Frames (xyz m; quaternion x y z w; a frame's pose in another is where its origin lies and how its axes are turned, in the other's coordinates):
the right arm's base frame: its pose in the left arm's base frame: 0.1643 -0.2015 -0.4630 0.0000 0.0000 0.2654 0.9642
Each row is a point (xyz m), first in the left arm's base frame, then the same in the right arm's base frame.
Working: the left arm's base frame: its pose in the right arm's base frame: -0.0380 0.2572 0.4630 0.0000 0.0000 -0.2654 0.9641

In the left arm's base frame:
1: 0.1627 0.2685 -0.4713
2: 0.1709 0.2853 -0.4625
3: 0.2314 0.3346 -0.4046
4: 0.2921 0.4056 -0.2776
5: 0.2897 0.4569 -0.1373
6: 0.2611 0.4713 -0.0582
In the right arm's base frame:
1: 0.2391 0.4046 -0.0083
2: 0.2548 0.4149 0.0005
3: 0.3320 0.4262 0.0584
4: 0.4205 0.4562 0.1854
5: 0.4447 0.5015 0.3257
6: 0.4275 0.5285 0.4048

